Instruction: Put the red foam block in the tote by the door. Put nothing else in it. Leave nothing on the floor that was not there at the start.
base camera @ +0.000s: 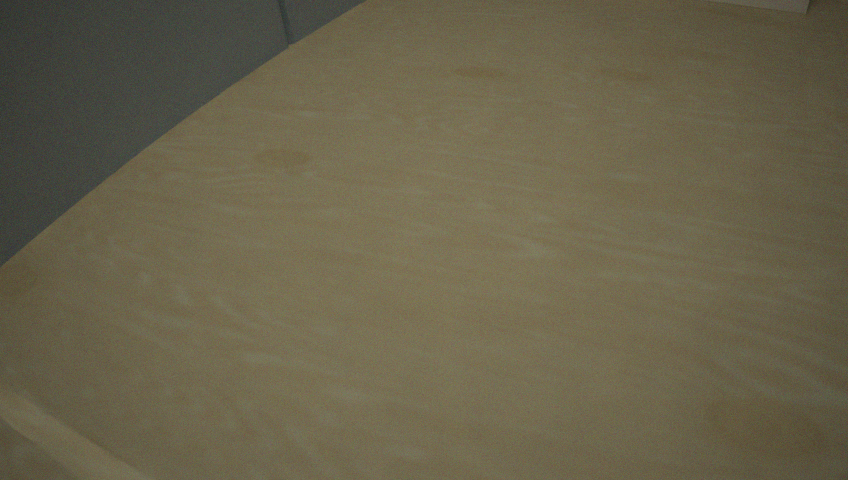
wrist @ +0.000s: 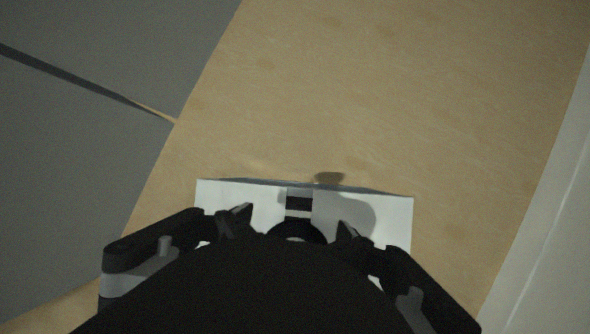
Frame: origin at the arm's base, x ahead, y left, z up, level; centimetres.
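Where they show: gripper, fingertip midpoint: (wrist: 293, 221).
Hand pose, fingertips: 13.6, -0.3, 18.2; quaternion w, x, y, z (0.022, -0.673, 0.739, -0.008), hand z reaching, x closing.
After its pixels a point has its place, as x, y, z.
My gripper (wrist: 293, 221) @[13.6, -0.3, 18.2] is open and empty in the wrist view, its two dark fingers standing apart above the white top of my own base (wrist: 230, 197) @[11.5, 16.1, -1.4]. The gripper does not show in the base camera view. The red foam block and the tote by the door do not show in either view.
A wood-patterned floor (base camera: 452, 237) @[51.6, -0.3, -39.7] (wrist: 390, 100) @[56.8, -38.6, -39.6] spreads ahead. A grey panelled surface (base camera: 130, 71) @[85.6, 50.8, -26.3] (wrist: 75, 160) @[16.5, 78.9, -10.3] with a dark seam borders it on the left. A pale wall (wrist: 560, 250) @[-2.9, -100.7, -27.0] runs along the right in the wrist view. A pale object's edge (base camera: 779, 4) @[140.0, -102.0, -38.0] shows at the top right in the base camera view.
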